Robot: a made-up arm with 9 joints. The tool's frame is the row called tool.
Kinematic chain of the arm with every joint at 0, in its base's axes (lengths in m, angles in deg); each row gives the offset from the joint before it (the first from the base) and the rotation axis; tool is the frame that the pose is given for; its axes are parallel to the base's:
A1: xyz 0 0 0.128 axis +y
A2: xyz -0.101 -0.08 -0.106 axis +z
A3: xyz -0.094 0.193 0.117 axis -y
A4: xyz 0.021 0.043 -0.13 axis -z
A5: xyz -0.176 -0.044 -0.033 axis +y
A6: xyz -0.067 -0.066 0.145 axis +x
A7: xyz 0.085 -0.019 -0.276 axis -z
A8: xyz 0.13 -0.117 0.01 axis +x
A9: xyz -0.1 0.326 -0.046 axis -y
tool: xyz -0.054 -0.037 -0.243
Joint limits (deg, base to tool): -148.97..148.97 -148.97..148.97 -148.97..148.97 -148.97..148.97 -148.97..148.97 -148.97..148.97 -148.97..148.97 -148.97..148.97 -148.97..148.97
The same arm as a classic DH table. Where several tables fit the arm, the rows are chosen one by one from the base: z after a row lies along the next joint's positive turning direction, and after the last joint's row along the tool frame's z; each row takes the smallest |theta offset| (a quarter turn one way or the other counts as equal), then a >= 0, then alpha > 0; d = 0 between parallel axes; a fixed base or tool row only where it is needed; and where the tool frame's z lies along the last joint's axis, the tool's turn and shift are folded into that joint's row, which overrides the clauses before.
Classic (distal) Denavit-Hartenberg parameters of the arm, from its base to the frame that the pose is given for. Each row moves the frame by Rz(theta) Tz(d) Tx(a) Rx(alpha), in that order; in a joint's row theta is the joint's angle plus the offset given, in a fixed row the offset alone. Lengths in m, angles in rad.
base (fixed): d 0.128, theta0 0, a 0, alpha -1.5708
A1: d -0.08, theta0 0, a -0.101, alpha 1.5708
A2: d 0.011, theta0 0, a -0.094, alpha 1.5708
A3: d -0.236, theta0 0, a 0.021, alpha 1.5708
A4: d 0.163, theta0 0, a -0.176, alpha 1.5708
A5: d -0.11, theta0 -1.5708, a 0.145, alpha -1.5708
A6: d 0.018, theta0 1.5708, a 0.019, alpha -1.5708
A7: d 0.266, theta0 0, a 0.117, alpha 1.5708
A8: d 0.03, theta0 1.5708, a 0.046, alpha 1.5708
A9: d -0.289, theta0 -1.5708, a 0.054, alpha 1.5708
tool (fixed): d -0.243, theta0 3.1416, a 0, alpha 0
Joint limits (rad, base to tool): -2.6..2.6 -2.6..2.6 -2.6..2.6 -2.6..2.6 -2.6..2.6 -2.6..2.6 -2.6..2.6 -2.6..2.6 -2.6..2.6

